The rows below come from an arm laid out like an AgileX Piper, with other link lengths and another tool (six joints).
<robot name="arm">
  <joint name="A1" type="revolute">
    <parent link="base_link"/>
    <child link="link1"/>
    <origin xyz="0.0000 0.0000 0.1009" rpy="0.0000 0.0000 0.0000"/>
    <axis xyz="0 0 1"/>
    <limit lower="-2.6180" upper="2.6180"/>
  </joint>
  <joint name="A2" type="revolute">
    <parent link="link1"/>
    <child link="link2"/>
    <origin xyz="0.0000 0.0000 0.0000" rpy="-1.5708 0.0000 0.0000"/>
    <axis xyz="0 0 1"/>
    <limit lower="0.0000" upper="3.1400"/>
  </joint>
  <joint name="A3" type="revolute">
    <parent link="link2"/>
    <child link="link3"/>
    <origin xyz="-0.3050 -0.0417 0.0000" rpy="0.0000 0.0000 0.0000"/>
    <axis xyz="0 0 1"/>
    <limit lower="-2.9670" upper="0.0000"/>
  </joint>
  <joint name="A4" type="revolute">
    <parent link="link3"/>
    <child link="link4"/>
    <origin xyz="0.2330 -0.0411 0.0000" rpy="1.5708 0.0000 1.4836"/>
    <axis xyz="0 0 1"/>
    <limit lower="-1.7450" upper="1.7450"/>
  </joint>
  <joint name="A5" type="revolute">
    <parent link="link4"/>
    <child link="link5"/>
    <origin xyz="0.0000 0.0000 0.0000" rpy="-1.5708 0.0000 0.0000"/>
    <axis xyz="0 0 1"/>
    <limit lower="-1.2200" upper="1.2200"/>
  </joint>
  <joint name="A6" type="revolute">
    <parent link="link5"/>
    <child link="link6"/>
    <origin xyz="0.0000 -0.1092 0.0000" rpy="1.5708 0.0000 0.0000"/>
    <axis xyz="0 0 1"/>
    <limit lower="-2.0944" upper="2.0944"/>
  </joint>
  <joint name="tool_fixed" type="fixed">
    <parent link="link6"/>
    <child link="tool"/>
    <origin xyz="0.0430 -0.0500 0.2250" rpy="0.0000 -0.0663 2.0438"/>
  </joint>
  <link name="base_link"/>
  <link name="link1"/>
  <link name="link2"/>
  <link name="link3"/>
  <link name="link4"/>
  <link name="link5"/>
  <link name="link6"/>
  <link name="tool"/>
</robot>
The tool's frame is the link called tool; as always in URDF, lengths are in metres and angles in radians.
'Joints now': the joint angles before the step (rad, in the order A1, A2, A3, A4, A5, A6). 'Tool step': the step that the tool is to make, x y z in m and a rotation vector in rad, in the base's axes. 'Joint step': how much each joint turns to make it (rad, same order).
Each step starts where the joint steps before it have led.
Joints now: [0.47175 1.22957 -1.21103 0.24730 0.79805 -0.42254]
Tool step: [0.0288 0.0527 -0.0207 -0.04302 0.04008 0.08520]
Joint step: [0.08189 0.20650 -0.14559 -0.01272 -0.00379 -0.00709]
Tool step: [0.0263 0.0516 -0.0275 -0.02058 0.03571 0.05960]
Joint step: [0.05646 0.19654 -0.14342 0.00827 -0.01089 -0.00837]
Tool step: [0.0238 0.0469 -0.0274 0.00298 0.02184 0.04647]
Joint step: [0.03170 0.17251 -0.13356 0.03582 -0.01816 -0.03022]
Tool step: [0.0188 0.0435 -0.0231 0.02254 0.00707 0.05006]
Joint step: [0.01843 0.14314 -0.11688 0.06432 -0.02237 -0.06212]
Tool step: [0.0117 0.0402 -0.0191 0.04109 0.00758 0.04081]
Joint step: [0.01457 0.11636 -0.09601 0.08182 -0.02552 -0.06478]
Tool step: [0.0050 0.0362 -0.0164 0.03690 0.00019 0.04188]
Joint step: [0.01946 0.09433 -0.07578 0.07481 -0.02567 -0.06496]
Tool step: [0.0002 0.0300 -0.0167 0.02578 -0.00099 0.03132]
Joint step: [0.02438 0.07678 -0.05484 0.05289 -0.02914 -0.04524]
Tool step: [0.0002 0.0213 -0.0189 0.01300 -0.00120 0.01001]
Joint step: [0.02430 0.06365 -0.03382 0.02558 -0.03991 -0.01774]
